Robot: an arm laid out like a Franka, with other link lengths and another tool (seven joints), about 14 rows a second.
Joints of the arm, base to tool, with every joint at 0 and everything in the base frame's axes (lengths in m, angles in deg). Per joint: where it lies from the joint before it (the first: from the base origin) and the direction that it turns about. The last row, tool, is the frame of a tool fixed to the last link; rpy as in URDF.
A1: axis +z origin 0 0 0.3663
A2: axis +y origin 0 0 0
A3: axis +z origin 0 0 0.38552
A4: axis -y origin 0.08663 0 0
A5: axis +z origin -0.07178 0 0.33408
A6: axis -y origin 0 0 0
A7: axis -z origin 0.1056 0 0
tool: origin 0.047 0.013 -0.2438 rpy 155.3 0 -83.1
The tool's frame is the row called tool.
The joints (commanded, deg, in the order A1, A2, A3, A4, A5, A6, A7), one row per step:
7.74, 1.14, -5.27, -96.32, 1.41, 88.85, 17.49
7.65, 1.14, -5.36, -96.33, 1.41, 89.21, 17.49
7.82, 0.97, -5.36, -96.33, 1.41, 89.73, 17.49
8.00, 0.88, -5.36, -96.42, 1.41, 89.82, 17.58
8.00, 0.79, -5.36, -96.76, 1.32, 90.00, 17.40
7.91, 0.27, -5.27, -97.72, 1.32, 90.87, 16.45
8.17, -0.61, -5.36, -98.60, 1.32, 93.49, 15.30
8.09, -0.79, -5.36, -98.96, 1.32, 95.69, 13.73
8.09, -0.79, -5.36, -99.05, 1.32, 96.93, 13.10
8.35, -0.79, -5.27, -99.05, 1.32, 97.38, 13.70
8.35, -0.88, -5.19, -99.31, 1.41, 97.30, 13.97
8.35, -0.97, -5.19, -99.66, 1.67, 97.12, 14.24
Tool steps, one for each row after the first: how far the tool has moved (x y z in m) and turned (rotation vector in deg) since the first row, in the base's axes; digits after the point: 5 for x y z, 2 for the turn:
0.00170, -0.00168, 0.00066, 0.01, -0.35, -0.19
0.00356, -0.00003, 0.00337, 0.06, -1.04, -0.03
0.00328, 0.00159, 0.00371, 0.06, -1.13, 0.06
0.00250, 0.00129, 0.00221, 0.00, -1.06, 0.24
0.00117, 0.00185, 0.00132, 0.19, -1.50, 1.17
0.00695, 0.00436, 0.00852, 0.50, -4.13, 2.42
0.01468, 0.00509, 0.01264, 0.71, -6.18, 3.85
0.01967, 0.00577, 0.01505, 0.78, -7.34, 4.46
0.02143, 0.00881, 0.01621, 0.75, -7.78, 4.20
0.01977, 0.00963, 0.01468, 0.82, -7.52, 3.99
0.01733, 0.01027, 0.01214, 1.05, -7.07, 3.67

